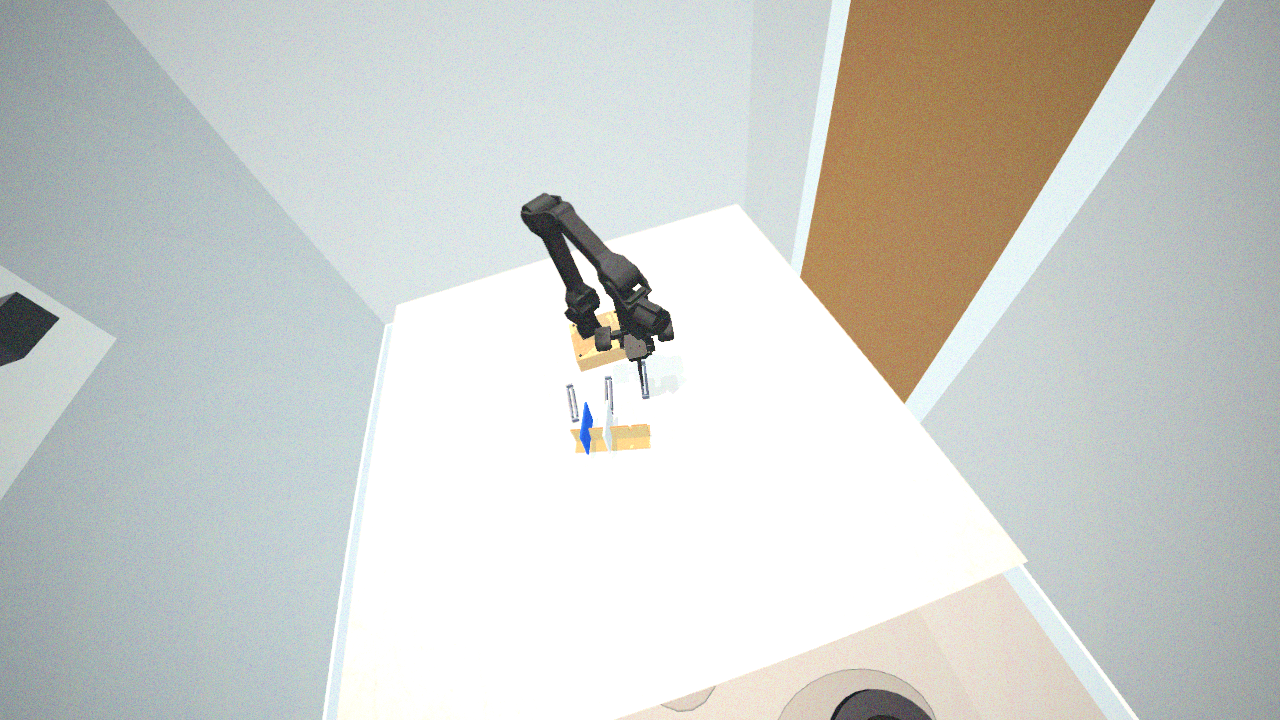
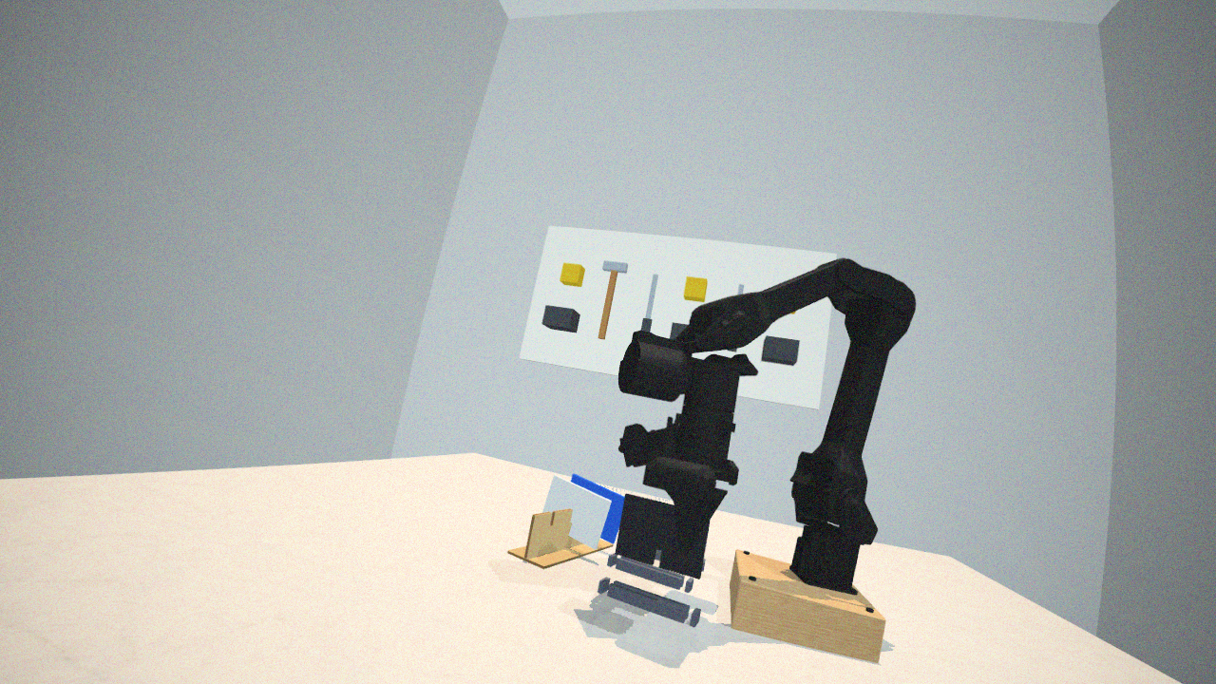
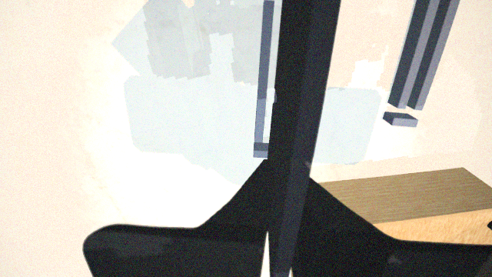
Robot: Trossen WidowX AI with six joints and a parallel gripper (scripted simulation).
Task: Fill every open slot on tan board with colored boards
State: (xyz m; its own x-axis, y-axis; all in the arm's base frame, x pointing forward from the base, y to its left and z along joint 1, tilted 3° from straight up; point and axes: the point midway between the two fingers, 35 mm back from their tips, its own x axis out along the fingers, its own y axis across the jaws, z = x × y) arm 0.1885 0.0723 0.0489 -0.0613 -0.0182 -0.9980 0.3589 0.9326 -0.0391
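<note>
Now: gripper tip 150 mm to the left of the tan board, 140 mm short of it and 50 mm above it. Also, from my gripper tip: blue board: 200 mm to the right, 120 mm ahead, 20 mm below; then black board: 30 mm ahead, 10 mm to the right.
</note>
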